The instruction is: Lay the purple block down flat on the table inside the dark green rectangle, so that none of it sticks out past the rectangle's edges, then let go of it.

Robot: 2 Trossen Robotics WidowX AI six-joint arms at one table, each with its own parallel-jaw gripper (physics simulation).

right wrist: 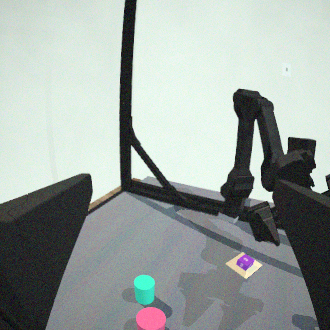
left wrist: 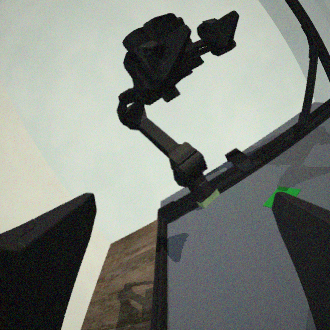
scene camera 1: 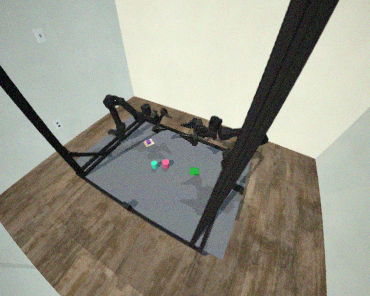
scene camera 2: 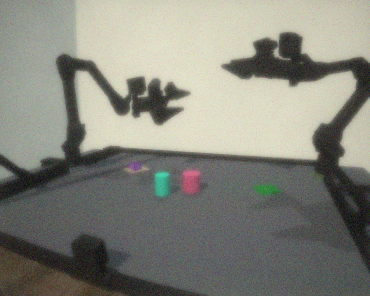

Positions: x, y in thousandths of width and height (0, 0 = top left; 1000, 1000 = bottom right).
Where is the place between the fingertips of my left gripper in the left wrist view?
571, 617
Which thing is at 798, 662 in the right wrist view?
My left gripper.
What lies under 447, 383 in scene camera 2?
My left gripper.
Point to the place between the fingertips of my right gripper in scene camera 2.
609, 218
